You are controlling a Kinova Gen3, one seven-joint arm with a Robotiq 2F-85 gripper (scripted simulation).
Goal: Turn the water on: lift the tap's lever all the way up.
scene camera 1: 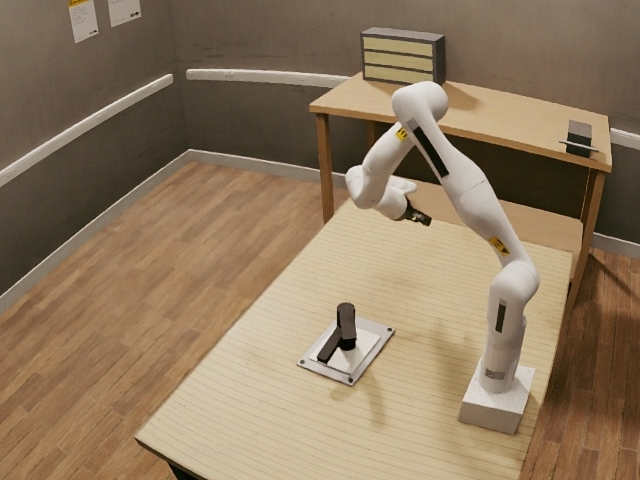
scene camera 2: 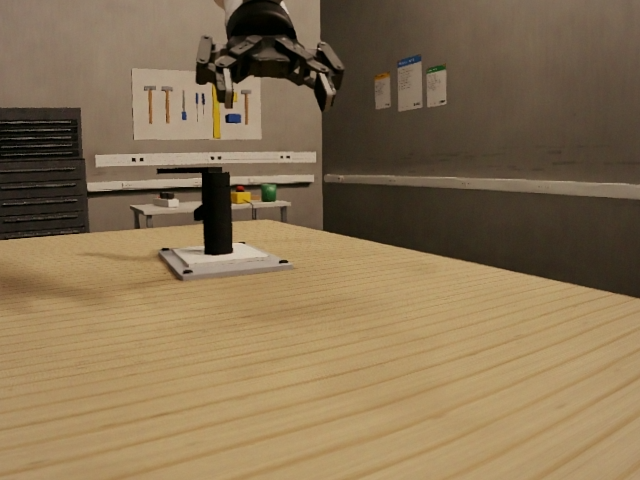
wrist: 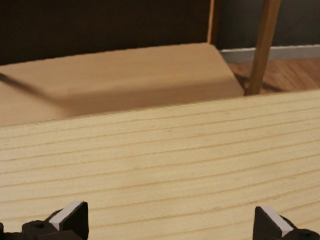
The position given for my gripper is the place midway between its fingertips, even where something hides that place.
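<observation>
Tap (scene camera 2: 216, 208) visible; scene camera 1 shows the tap (scene camera 1: 347, 356) too. My gripper (scene camera 2: 279, 102) is in sight, and the wrist view also has my gripper (wrist: 170, 223).
</observation>
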